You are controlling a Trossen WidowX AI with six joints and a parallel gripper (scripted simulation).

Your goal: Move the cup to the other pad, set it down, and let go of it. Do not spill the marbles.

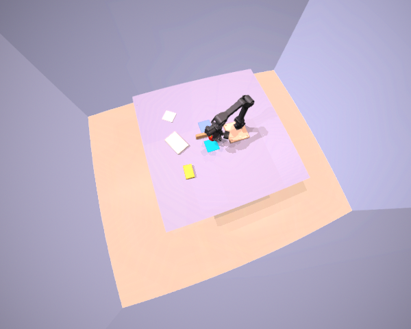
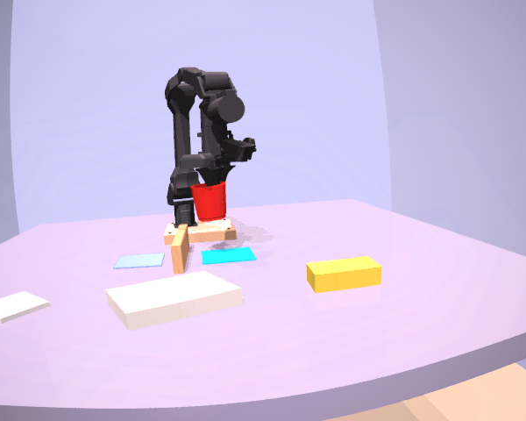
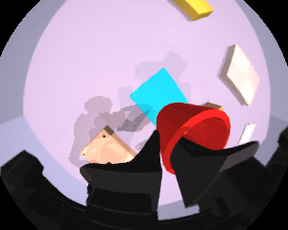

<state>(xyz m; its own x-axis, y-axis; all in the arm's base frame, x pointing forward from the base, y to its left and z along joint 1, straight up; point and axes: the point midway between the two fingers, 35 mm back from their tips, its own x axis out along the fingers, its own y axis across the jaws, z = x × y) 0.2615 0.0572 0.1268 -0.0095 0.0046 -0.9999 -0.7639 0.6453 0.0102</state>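
Right now the wooden bar is 20 mm ahead of my gripper tip, 90 mm to the right of it and 100 mm below it. Round my gripper tip: large white block (300 mm ahead, 130 mm to the right, 110 mm below); pale blue pad (190 mm to the right, 130 mm below); red cup (20 mm ahead, 20 mm to the right).
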